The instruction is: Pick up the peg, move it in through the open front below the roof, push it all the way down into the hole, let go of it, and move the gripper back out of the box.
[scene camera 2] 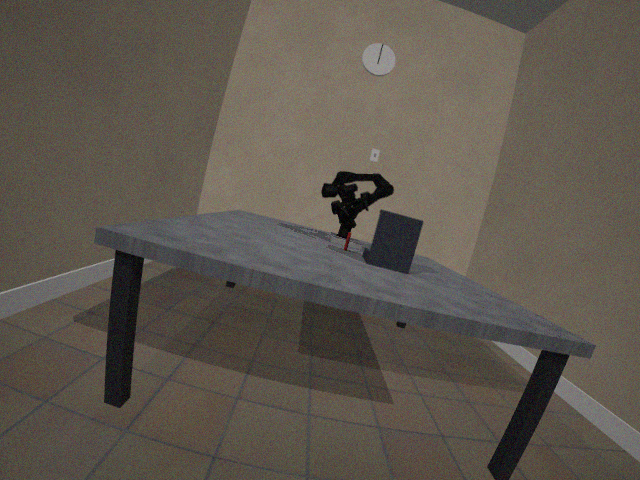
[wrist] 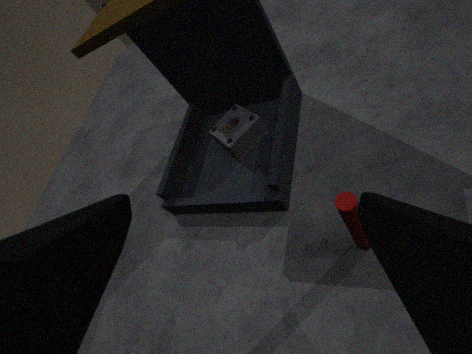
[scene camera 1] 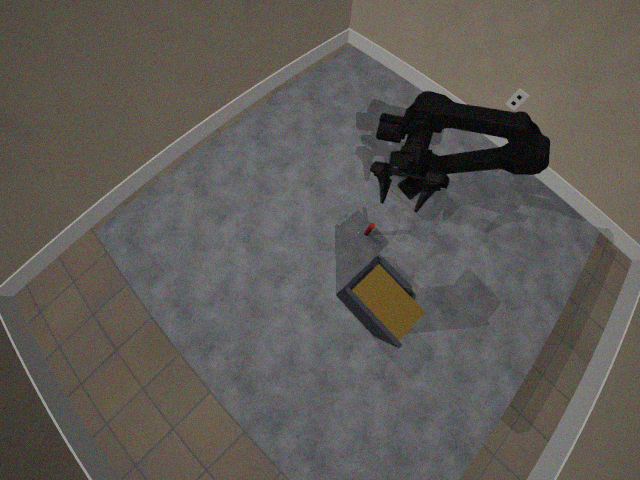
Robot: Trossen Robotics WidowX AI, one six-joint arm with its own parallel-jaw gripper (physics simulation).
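Pixels of known places: gripper, fingertip midpoint: (scene camera 2: 358, 213) (wrist: 246, 204) (scene camera 1: 397, 207); arm's base, link origin: (scene camera 2: 342, 237) (scene camera 1: 410, 187).
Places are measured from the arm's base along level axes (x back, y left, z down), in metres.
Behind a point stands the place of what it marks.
The red peg (scene camera 1: 369, 229) {x -0.217, y 0.032, z -0.024 m} (scene camera 2: 347, 241) {x -0.217, y 0.030, z -0.007 m} (wrist: 354, 223) {x -0.204, y 0.027, z -0.025 m} stands upright on the table, apart from the box. The dark box (scene camera 1: 366, 316) {x -0.400, y 0.194, z -0.135 m} (scene camera 2: 395, 242) {x -0.399, y 0.200, z -0.068 m} (wrist: 286, 145) {x -0.301, y 0.110, z 0.007 m} has a yellow roof (scene camera 1: 387, 302) {x -0.352, y 0.195, z -0.169 m} (wrist: 112, 22) {x -0.312, y 0.201, z -0.169 m}. Through its open front, the wrist view shows a grey block (wrist: 250, 136) {x -0.319, y 0.160, z 0.008 m} on the box floor, with the hole (wrist: 233, 123) {x -0.339, y 0.188, z 0.003 m} in its top. My gripper (scene camera 1: 399, 206) {x -0.166, y 0.044, z -0.134 m} (scene camera 2: 343, 235) (wrist: 246, 204) {x -0.166, y 0.044, z -0.134 m} is open and empty, above the table and outside the box. In the wrist view the peg shows beside the right finger's tip, towards the inner side; their exact distance is unclear.
The grey table (scene camera 1: 232, 258) {x -0.592, y -0.157, z 0.033 m} (scene camera 2: 217, 245) {x -0.765, y -0.287, z 0.033 m} carries the box and peg. The box's side walls and low front edge (wrist: 225, 206) {x -0.231, y 0.172, z 0.017 m} bound its opening, and the roof overhangs at the top left of the wrist view. Room walls rise behind the arm.
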